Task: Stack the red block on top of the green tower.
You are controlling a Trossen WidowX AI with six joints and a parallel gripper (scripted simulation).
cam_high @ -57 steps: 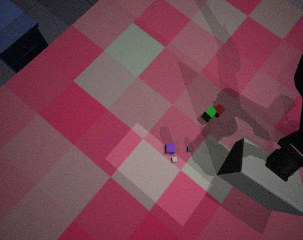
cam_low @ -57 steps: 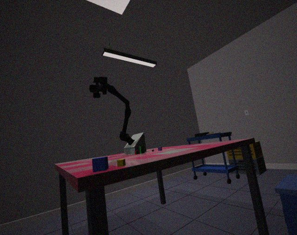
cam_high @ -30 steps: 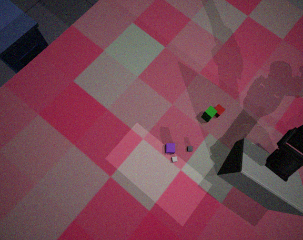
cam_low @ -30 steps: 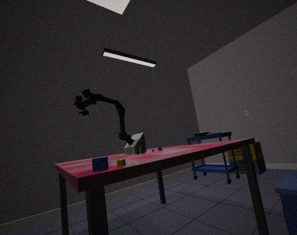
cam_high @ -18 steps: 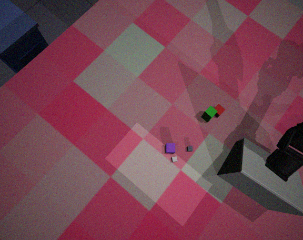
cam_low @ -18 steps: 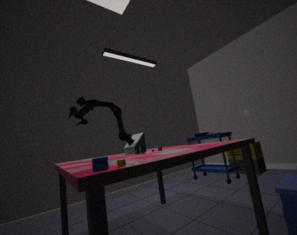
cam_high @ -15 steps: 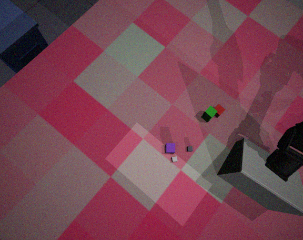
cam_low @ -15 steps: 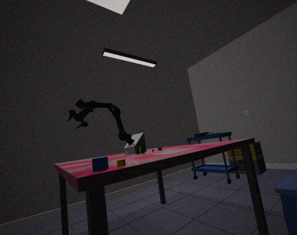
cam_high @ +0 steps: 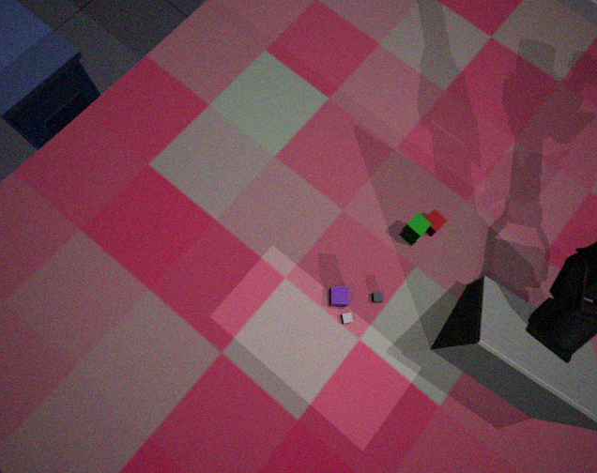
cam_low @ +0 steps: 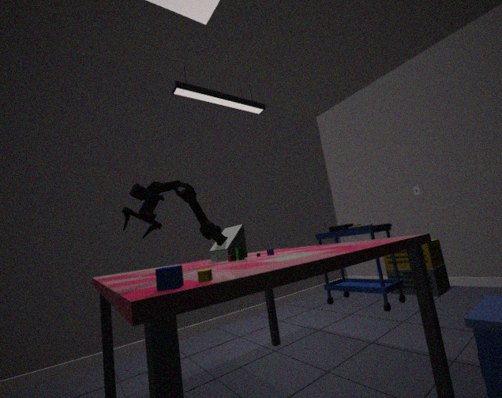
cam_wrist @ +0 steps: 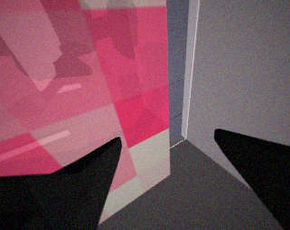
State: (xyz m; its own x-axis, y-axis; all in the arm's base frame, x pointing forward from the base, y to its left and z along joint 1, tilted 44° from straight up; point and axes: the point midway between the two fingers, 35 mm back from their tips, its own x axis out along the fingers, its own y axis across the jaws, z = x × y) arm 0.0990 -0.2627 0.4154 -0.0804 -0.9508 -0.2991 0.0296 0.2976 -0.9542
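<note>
My gripper tip is 12 cm short of the red block, 43 cm to the right of it and 17 cm above it. From my gripper tip the other things lie so: purple block: 15 cm ahead, 65 cm to the left, 17 cm below; small white block: 11 cm ahead, 66 cm to the left, 18 cm below; small grey block: 10 cm ahead, 60 cm to the left, 18 cm below.
</note>
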